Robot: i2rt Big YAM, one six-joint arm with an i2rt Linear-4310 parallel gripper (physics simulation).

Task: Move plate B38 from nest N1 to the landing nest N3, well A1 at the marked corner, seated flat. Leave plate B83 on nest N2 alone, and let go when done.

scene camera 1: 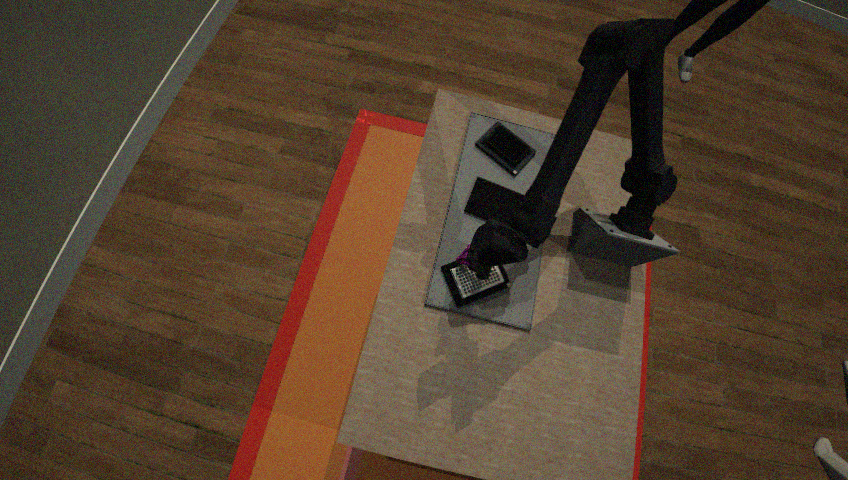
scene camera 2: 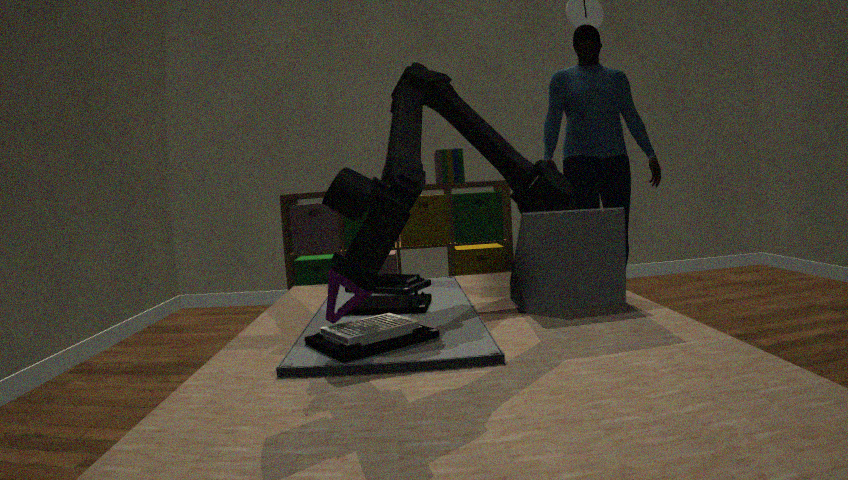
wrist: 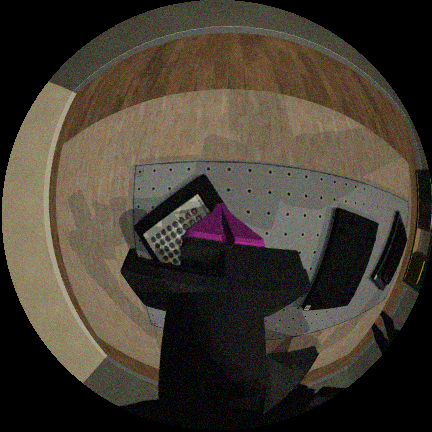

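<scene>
A white well plate (scene camera 1: pixel 474 281) (scene camera 2: pixel 370 327) (wrist: pixel 173 233) sits on a black nest at the near end of the grey perforated board (scene camera 1: pixel 516 304) (scene camera 2: pixel 465 346) (wrist: pixel 282 193). A bare black nest (scene camera 1: pixel 493 200) (scene camera 2: pixel 394 303) (wrist: pixel 342 257) lies in the middle of the board. A dark plate (scene camera 1: pixel 505 148) (scene camera 2: pixel 401 280) (wrist: pixel 388 252) rests on the far nest. My gripper (scene camera 1: pixel 465 255) (scene camera 2: pixel 331 314) (wrist: pixel 218 207) has purple fingers pressed together with nothing between them. It hangs low at the white plate's far edge. I cannot read the plate labels.
The arm's grey pedestal (scene camera 1: pixel 599 241) (scene camera 2: pixel 570 262) stands right of the board. A person (scene camera 2: pixel 594 119) stands behind it, with a foot showing in the overhead view (scene camera 1: pixel 685 67). A shelf unit (scene camera 2: pixel 283 238) stands at the back wall. An orange and red strip (scene camera 1: pixel 343 269) runs along the table's left side.
</scene>
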